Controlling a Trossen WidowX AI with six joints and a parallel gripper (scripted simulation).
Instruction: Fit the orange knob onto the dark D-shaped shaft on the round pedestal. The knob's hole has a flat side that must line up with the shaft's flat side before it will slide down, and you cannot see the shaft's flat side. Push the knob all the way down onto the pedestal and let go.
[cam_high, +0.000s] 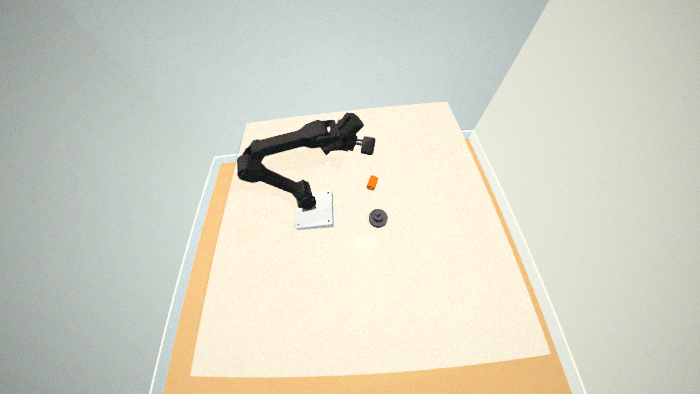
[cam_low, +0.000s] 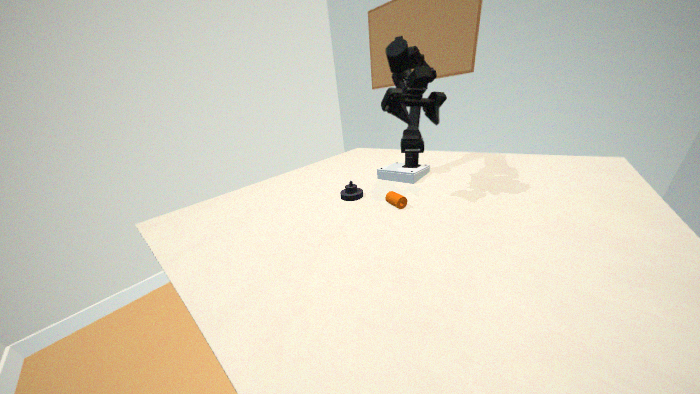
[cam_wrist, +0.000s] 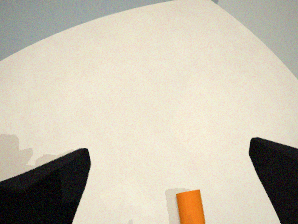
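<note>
Now: gripper tip 4 cm short of the orange knob, 7 cm to the left of it and 22 cm above it. The rest, counted from my gripper tip: dark round pedestal 3 cm ahead, 25 cm to the right, 21 cm below.
</note>
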